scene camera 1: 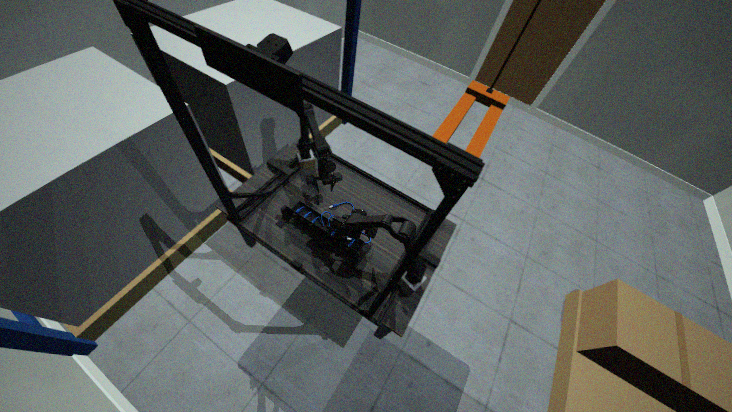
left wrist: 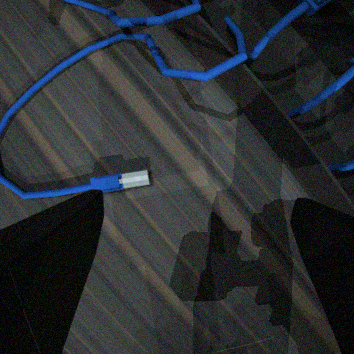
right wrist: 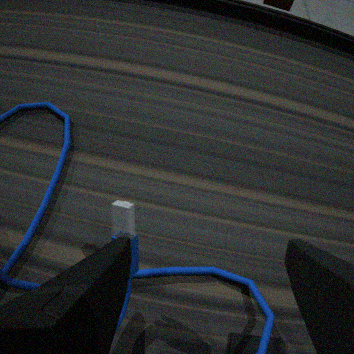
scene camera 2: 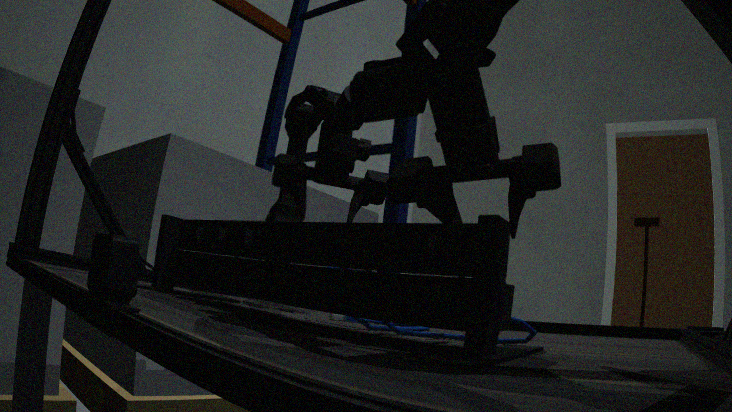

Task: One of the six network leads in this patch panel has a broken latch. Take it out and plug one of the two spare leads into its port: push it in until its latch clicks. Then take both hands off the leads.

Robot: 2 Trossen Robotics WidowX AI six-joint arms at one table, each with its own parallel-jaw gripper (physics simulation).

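Frame: origin at the left arm's base, x right, y ahead, z up, level; millimetres.
Seen in the pictures: left gripper, fingertip midpoint: [scene camera 1: 325, 192] [left wrist: 200, 206]; right gripper, fingertip midpoint: [right wrist: 209, 250]; left arm's base, origin of the base link: [scene camera 1: 305, 155]; right arm's base, origin of the base link: [scene camera 1: 413, 277].
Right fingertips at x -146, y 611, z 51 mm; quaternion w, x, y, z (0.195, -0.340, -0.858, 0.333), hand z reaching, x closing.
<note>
Offsets run from my right fingertips to a thing's top centre. "*": to the spot under its first point.
The dark patch panel [scene camera 1: 293, 208] [scene camera 2: 327, 248] has blue leads along it. In the left wrist view a spare lead's clear plug @(dy -223, dx +87, dz -107 mm) [left wrist: 134, 179] with blue boot lies on the table. My left gripper [scene camera 1: 326, 185] [left wrist: 200, 206] is open above the table, its left finger near that boot. My right gripper [scene camera 2: 485, 227] [right wrist: 209, 250] is open by the panel's right end in scene camera 2. In the right wrist view a clear plug @(* dy -45, dx +6, dz -56 mm) [right wrist: 124, 220] stands out past its left finger, which partly hides the blue boot; it is not between the fingers. Latches are too small to tell.
Blue cable loops @(* dy -118, dx +40, dz -115 mm) [left wrist: 60, 67] [right wrist: 60, 155] lie on the dark wood-grained table, some crossing near the panel. A black frame [scene camera 1: 391, 125] spans over the arms. Cardboard boxes [scene camera 1: 645, 327] and an orange pallet truck [scene camera 1: 457, 120] stand on the floor beyond.
</note>
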